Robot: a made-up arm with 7 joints.
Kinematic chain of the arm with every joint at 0, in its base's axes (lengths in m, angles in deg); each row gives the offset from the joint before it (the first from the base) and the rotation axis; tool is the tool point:
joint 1: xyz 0 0 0 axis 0 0.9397 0.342
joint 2: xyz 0 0 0 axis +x
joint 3: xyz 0 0 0 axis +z
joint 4: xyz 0.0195 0 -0.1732 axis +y
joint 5: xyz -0.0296 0 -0.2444 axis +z
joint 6: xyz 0 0 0 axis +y
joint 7: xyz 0 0 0 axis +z
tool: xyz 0 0 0
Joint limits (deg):
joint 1: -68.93..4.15
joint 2: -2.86..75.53
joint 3: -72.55..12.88
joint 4: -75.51..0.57
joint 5: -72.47..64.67
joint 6: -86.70..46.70
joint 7: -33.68..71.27
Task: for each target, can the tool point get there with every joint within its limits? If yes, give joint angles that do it. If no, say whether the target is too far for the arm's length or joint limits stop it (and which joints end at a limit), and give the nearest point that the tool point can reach.
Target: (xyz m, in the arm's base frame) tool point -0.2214 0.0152 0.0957
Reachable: no: joint limits stop it (at a limit: joint 1, joint 2, joint 3, joint 4) | nearest point 0.1834 0.1685 0.2627 | short by 0.464 m
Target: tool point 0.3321 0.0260 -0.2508
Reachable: yes | joints -45.02 24.06 -55.55 -28.27 39.22 28.92 24.49
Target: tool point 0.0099 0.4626 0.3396
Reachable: no: too far | nearest point 0.2233 0.2688 0.2020 | short by 0.319 m
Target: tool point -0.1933 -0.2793 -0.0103
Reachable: no: joint limits stop it (at a limit: joint 1, joint 2, joint 3, joint 4) | nearest point 0.0635 -0.2484 -0.2555 | short by 0.356 m
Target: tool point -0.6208 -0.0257 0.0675
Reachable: no: too far | nearest point -0.0296 0.4036 -0.1024 | short by 0.750 m
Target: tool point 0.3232 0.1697 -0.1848
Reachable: yes | joints -31.38 35.78 -2.56 -40.41 -3.83 -62.67 -8.21
